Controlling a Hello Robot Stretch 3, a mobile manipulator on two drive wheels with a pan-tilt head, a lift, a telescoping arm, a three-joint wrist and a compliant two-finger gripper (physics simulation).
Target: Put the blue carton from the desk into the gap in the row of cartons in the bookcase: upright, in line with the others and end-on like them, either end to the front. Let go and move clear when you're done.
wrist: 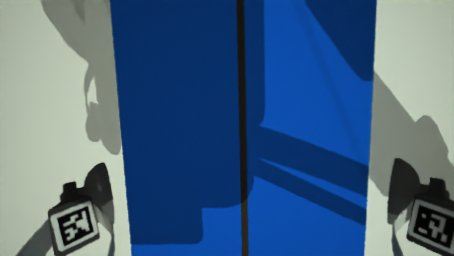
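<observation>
The blue carton point(185, 125) lies below the camera and runs from the top edge of the wrist view to the bottom edge, so both of its ends are out of view. A thin black line runs lengthwise down its face. My gripper point(245, 182) is open, with one finger left of the carton and the other right of it. A strip of pale surface shows between each fingertip and the carton's sides. Whether the fingertips are down at the carton's height cannot be told. The bookcase and its row of cartons do not show.
The pale desk top point(30, 100) shows on both sides of the carton. Shadows of the arm and gripper fall across the carton and onto the desk at the left and right.
</observation>
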